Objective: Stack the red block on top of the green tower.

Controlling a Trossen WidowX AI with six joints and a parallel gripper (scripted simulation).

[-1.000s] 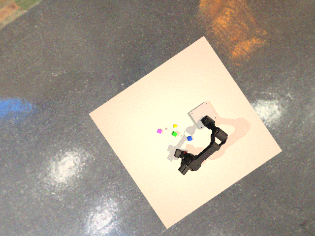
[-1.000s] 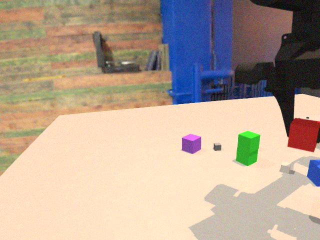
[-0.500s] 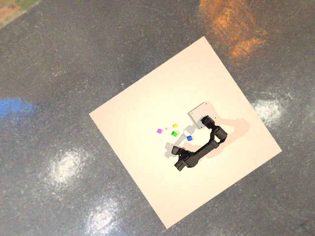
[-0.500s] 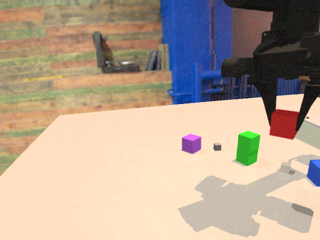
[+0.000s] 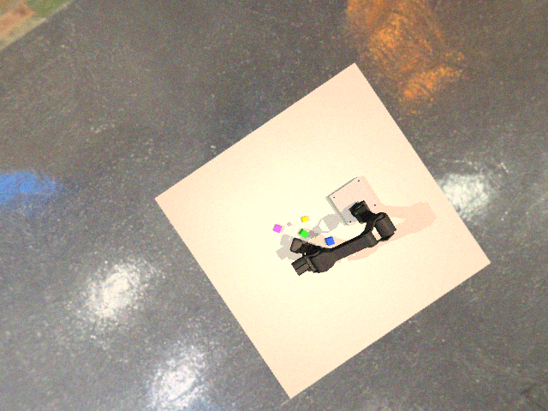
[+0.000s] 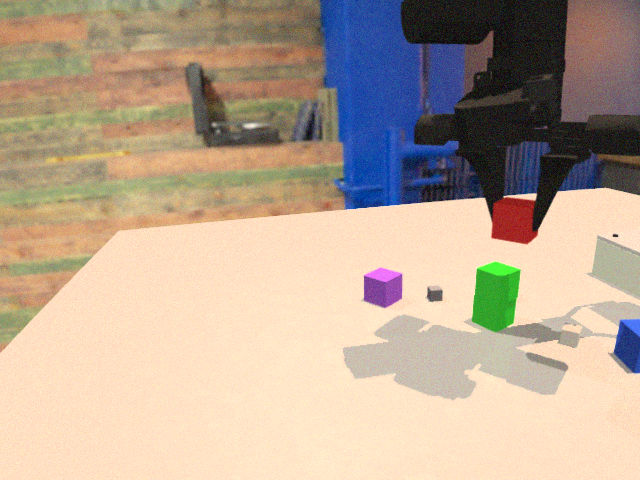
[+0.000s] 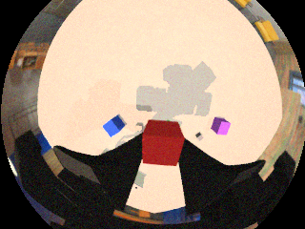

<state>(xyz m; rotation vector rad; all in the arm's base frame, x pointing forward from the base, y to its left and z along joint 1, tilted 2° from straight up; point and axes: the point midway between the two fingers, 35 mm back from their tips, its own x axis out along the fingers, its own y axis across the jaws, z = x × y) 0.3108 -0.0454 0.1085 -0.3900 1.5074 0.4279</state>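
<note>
Right now my gripper tip is 80 mm past the yellow block, 100 mm to the left of it and 110 mm above it. From my gripper tip the other things lie so: blue block (100 mm behind, 80 mm to the left, 110 mm below); then small grey cube (130 mm to the right, 120 mm below); then red block (10 mm above).
</note>
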